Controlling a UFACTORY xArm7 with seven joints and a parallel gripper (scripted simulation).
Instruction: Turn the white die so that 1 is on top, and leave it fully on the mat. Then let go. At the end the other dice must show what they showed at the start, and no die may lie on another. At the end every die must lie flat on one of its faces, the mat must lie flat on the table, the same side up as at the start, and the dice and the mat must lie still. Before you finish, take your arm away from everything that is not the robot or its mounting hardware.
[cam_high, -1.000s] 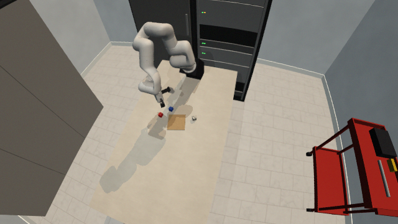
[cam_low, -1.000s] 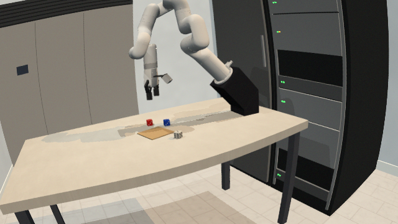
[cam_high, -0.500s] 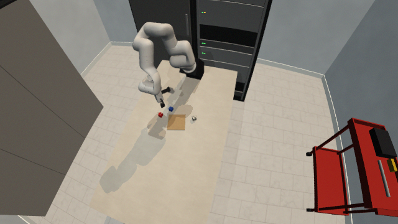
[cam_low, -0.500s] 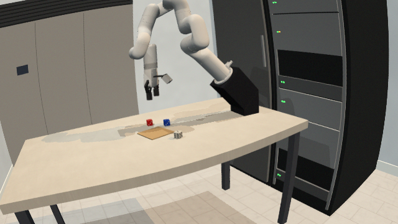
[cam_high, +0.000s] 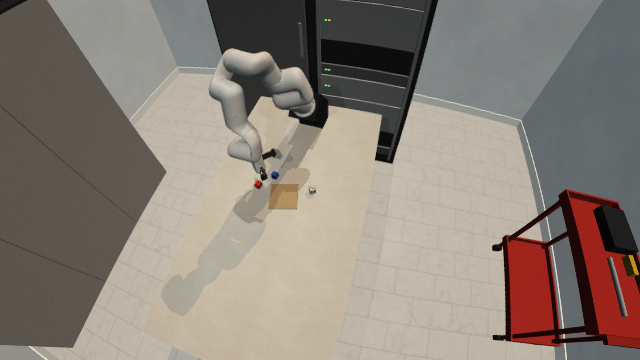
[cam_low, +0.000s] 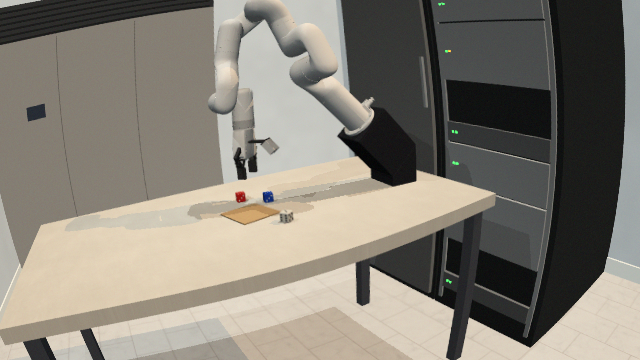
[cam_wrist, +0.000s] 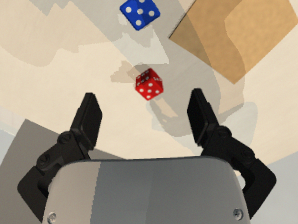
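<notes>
My hand is 80 mm above the red die, 30 mm short of it and 20 mm to the left of it. From my hand the other things lie so: blue die (80 mm below, 50 mm behind, 40 mm to the left); then white die (250 mm to the left, 80 mm below, 50 mm behind); then brown mat (130 mm to the left, 90 mm below, 30 mm ahead).
</notes>
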